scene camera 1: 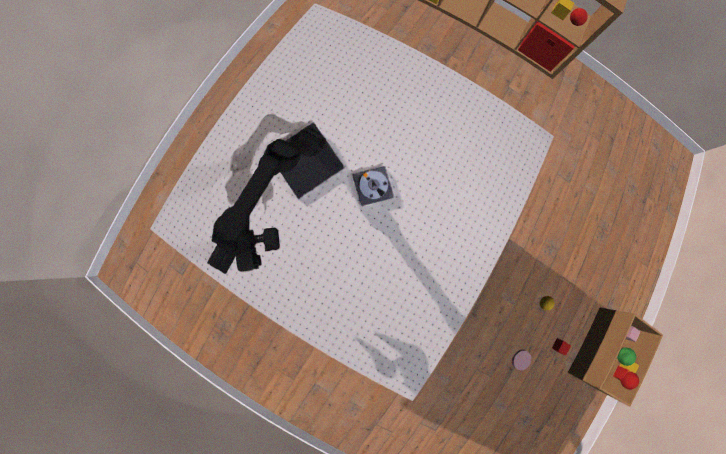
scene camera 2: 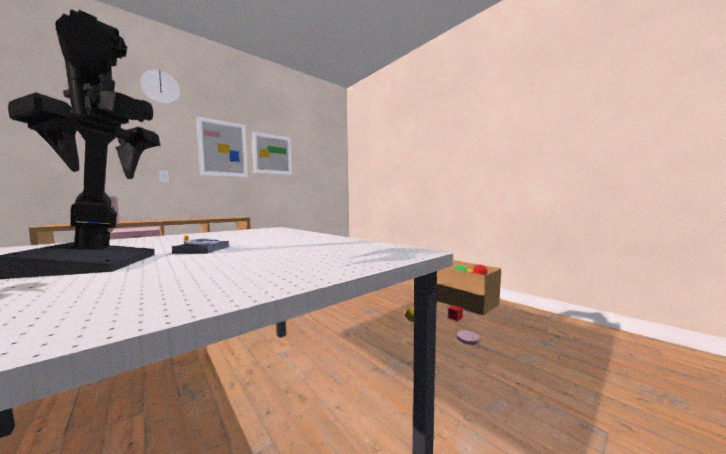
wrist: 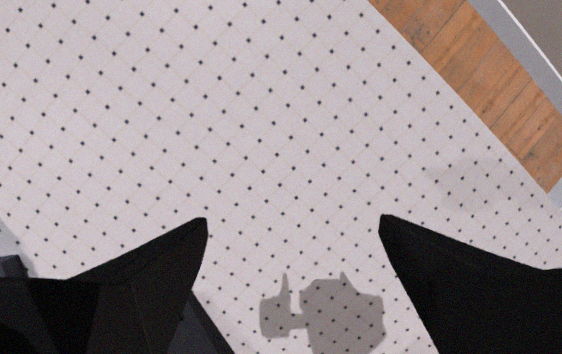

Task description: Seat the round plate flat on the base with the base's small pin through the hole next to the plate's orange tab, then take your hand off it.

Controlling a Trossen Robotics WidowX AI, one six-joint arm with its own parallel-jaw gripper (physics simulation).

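Where they show: gripper, fingertip midpoint: (scene camera 1: pixel 255 247) (scene camera 2: pixel 105 175) (wrist: pixel 294 225); arm's base at its link origin: (scene camera 1: pixel 313 145) (scene camera 2: pixel 90 247).
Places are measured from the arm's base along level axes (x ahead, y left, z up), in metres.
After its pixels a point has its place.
The round pale blue plate (scene camera 1: pixel 366 188) (scene camera 2: pixel 206 240) lies on the dark square base (scene camera 1: pixel 364 201) @(y -0.065, x 0.284, z -0.018 m) (scene camera 2: pixel 198 248) @(y -0.062, x 0.260, z -0.026 m). It looks flat in the low side view. Its orange tab (scene camera 1: pixel 365 175) @(y 0.012, x 0.234, z 0.010 m) (scene camera 2: pixel 186 238) @(y 0.010, x 0.231, z 0.003 m) is at the plate's upper left in the overhead view. Dark openings show in the plate; the small pin and the hole by the tab are too small to make out. My gripper (scene camera 2: pixel 102 172) @(y -0.412, x 0.106, z 0.170 m) (wrist: pixel 294 225) @(y -0.412, x 0.106, z 0.170 m) is open and empty, high above the tabletop and well apart from the plate. The plate does not show in the wrist view.
The black arm mount (scene camera 1: pixel 315 170) @(y -0.074, x 0.064, z -0.014 m) (scene camera 2: pixel 125 258) @(y -0.133, x 0.088, z -0.023 m) stands beside the base on the white dotted table (scene camera 1: pixel 428 133) @(y 0.323, x 0.331, z -0.043 m) (scene camera 2: pixel 299 278) @(y -0.540, x 0.406, z -0.042 m). A wooden toy box (scene camera 1: pixel 615 347) (scene camera 2: pixel 465 283) and loose toys are on the floor. A wooden shelf (scene camera 1: pixel 615 6) stands beyond the table.
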